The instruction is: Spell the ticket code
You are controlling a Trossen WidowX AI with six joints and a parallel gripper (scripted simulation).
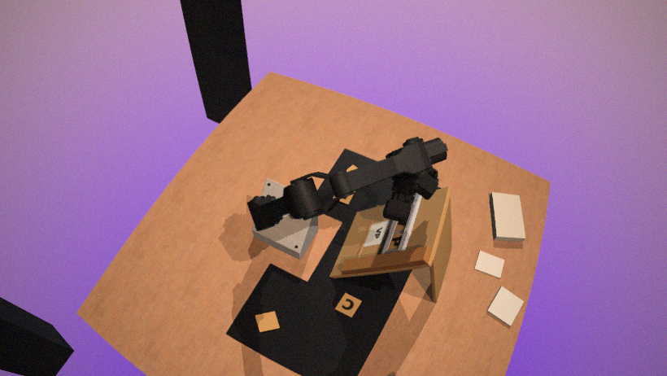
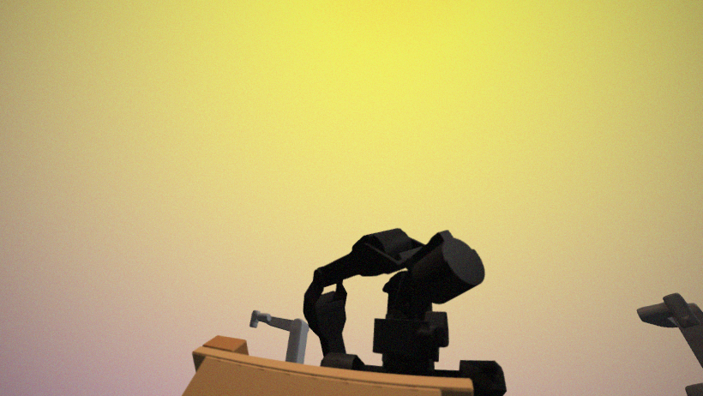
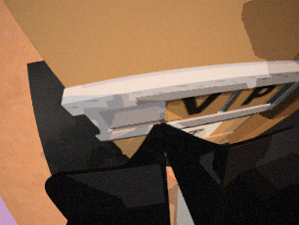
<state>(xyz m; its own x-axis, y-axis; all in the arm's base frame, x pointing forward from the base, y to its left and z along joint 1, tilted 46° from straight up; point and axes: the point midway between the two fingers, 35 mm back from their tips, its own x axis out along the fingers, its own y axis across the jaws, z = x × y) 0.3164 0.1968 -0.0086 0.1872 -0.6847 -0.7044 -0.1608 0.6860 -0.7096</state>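
The v tile is 30 mm to the right of my gripper tip, 20 mm ahead of it and 10 mm below it. The rest, counted from my gripper tip: black mat (190 mm below, 130 mm to the right, 130 mm behind); white ticket (80 mm below, 60 mm to the right, 40 mm behind); p tile (100 mm to the right, 30 mm ahead, 10 mm below).
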